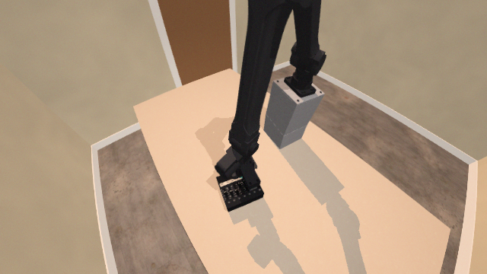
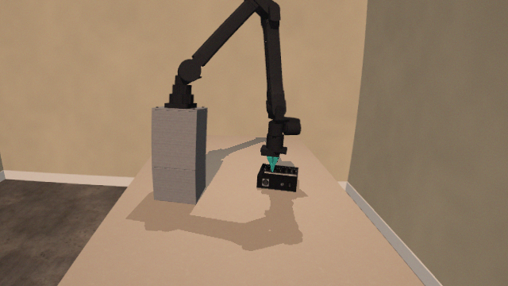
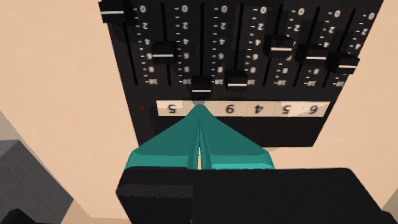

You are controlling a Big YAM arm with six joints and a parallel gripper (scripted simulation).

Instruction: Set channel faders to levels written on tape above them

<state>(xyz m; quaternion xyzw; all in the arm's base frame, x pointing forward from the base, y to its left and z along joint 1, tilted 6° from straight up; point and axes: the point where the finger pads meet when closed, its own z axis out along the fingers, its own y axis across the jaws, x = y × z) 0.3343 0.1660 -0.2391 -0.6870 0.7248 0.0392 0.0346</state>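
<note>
Now: the channel 4 fader cap 2 cm ahead of my hand, 2 cm to the left of it and 1 cm below it. Also, from my hand: channel 5 fader cap: 2 cm to the left, 1 cm below; then channel 3 fader cap: 5 cm ahead, 5 cm to the left, 1 cm below; then channel 6 fader cap: 2 cm behind, 4 cm to the left, 1 cm below.
</note>
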